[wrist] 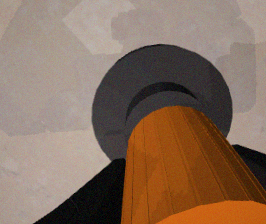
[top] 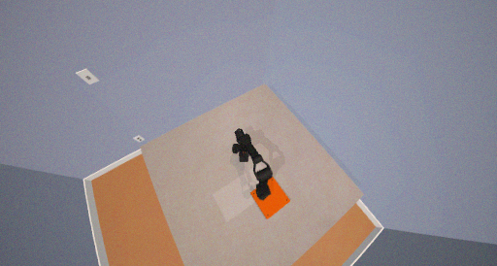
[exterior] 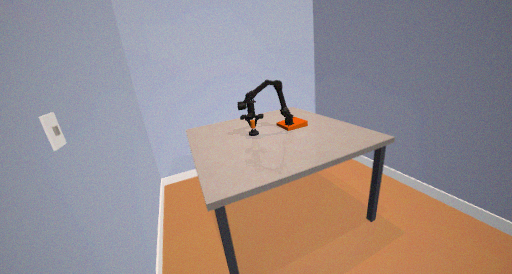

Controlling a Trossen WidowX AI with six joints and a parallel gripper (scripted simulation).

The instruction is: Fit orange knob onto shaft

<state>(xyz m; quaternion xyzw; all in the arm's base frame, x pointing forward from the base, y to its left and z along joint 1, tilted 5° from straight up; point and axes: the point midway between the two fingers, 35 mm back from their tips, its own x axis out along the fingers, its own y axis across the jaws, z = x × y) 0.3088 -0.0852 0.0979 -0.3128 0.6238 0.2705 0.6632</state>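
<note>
The dark round pedestal lies 40 mm below my gripper tip. The rest, counted from my gripper tip: orange knob (30 mm above).
</note>
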